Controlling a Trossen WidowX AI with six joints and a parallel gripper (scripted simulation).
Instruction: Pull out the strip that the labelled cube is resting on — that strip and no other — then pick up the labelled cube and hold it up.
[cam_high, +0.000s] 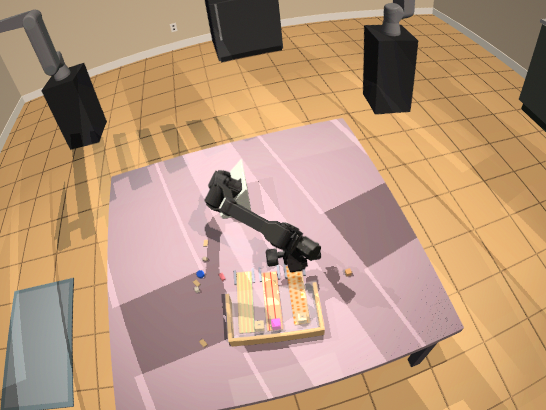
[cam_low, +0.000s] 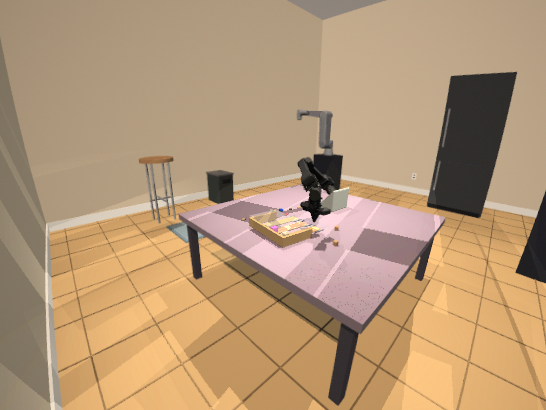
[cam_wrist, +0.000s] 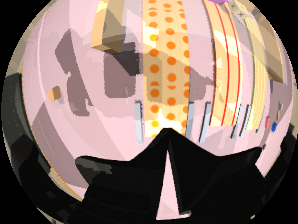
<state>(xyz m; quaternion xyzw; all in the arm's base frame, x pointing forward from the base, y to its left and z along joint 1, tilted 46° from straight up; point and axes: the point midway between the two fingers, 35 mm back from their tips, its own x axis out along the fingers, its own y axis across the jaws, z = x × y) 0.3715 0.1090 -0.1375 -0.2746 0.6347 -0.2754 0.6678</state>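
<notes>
Now: the orange-dotted strip 90 mm ahead of my gripper tip and 40 mm below it. Also, from my gripper tip: blue disc 360 mm to the right, 50 mm behind, 40 mm below.
</notes>
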